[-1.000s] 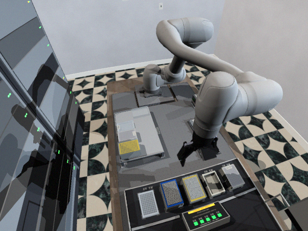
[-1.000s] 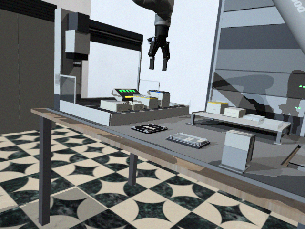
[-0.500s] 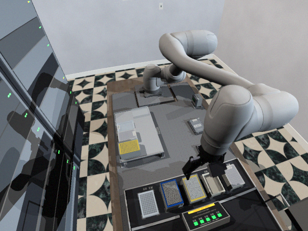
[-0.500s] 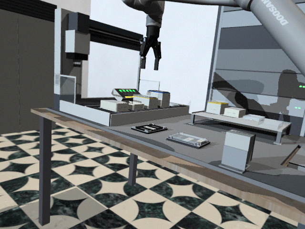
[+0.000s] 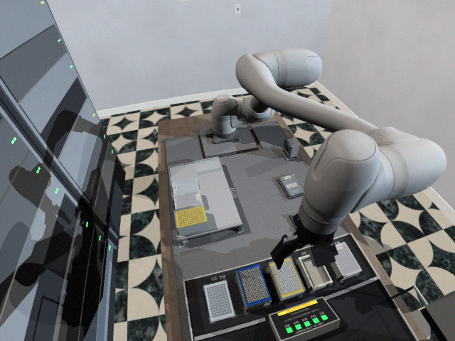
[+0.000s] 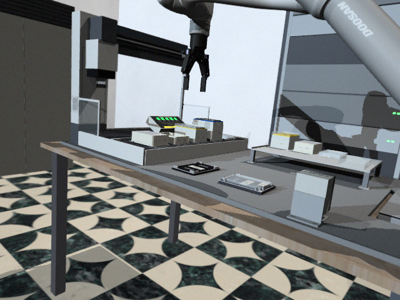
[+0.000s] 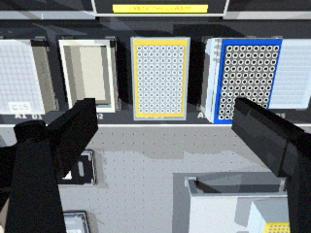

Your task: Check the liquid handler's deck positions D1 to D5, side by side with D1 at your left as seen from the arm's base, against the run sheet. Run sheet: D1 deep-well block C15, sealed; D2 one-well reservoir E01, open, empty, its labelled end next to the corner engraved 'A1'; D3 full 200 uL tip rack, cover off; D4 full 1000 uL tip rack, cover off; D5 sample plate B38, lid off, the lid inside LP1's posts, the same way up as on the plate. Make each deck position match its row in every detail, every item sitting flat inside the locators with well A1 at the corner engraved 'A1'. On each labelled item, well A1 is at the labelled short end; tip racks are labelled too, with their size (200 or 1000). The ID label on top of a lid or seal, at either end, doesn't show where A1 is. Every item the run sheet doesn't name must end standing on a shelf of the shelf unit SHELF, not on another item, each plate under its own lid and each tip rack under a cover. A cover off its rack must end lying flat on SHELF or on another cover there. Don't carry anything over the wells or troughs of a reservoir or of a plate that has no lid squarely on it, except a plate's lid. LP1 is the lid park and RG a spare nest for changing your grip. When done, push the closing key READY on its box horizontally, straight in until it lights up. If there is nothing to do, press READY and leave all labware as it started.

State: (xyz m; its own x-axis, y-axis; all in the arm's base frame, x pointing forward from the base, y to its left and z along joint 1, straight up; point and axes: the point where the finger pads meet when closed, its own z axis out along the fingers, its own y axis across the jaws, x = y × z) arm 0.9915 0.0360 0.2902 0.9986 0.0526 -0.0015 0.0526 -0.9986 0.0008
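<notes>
Now: hand 180 mm above the clear tip rack cover. Also, from my hand: sample plate 250 mm to the right, 240 mm below, 10 mm ahead; blue-rimmed tip rack 180 mm below, 130 mm to the right; one-well reservoir 230 mm below, 120 mm to the left, 10 mm behind.
</notes>
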